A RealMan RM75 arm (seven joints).
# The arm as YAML. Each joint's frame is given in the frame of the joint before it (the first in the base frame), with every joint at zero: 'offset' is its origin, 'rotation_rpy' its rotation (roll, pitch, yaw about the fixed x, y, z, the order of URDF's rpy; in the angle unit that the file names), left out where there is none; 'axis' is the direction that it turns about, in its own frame. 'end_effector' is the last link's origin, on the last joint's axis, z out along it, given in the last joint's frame.
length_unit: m
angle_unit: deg
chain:
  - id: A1
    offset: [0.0, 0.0, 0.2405]
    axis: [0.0, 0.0, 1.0]
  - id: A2
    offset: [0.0, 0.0, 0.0]
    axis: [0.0, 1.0, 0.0]
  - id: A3
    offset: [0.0, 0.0, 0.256]
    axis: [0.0, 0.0, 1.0]
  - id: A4
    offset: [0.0, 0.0, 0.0]
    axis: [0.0, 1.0, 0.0]
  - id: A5
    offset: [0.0, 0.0, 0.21]
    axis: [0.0, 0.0, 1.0]
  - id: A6
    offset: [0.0, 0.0, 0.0]
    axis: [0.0, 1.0, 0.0]
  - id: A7
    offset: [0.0, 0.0, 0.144]
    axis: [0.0, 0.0, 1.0]
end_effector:
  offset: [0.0, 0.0, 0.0]
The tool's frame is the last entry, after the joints.
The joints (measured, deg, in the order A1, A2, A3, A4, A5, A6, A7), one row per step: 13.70, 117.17, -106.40, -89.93, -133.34, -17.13, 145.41; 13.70, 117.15, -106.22, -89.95, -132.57, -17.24, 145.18; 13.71, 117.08, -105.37, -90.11, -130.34, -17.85, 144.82; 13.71, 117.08, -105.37, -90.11, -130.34, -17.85, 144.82; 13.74, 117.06, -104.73, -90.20, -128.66, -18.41, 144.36; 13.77, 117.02, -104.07, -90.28, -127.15, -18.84, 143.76; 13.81, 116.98, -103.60, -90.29, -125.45, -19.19, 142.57; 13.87, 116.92, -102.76, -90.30, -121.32, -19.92, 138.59; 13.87, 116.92, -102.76, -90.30, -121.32, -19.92, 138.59; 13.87, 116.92, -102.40, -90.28, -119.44, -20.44, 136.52; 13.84, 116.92, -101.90, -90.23, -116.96, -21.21, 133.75
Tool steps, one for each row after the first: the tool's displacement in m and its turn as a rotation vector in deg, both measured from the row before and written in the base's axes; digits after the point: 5 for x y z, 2 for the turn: -0.00006, 0.00016, 0.00066, -0.14, 0.49, -0.17; 0.00015, 0.00100, 0.00331, -0.42, 1.65, -0.73; 0.00000, 0.00000, 0.00000, 0.00, 0.00, 0.00; 0.00002, 0.00064, 0.00212, -0.38, 1.08, -0.44; 0.00013, 0.00087, 0.00259, -0.15, 0.85, -0.30; -0.00020, 0.00045, 0.00161, -0.18, 0.52, 0.04; -0.00123, 0.00028, 0.00261, -0.28, 0.41, 0.84; 0.00000, 0.00000, 0.00000, 0.00, 0.00, 0.00; -0.00040, -0.00023, 0.00059, -0.24, -0.05, 0.51; -0.00025, -0.00041, 0.00074, -0.35, -0.10, 0.68
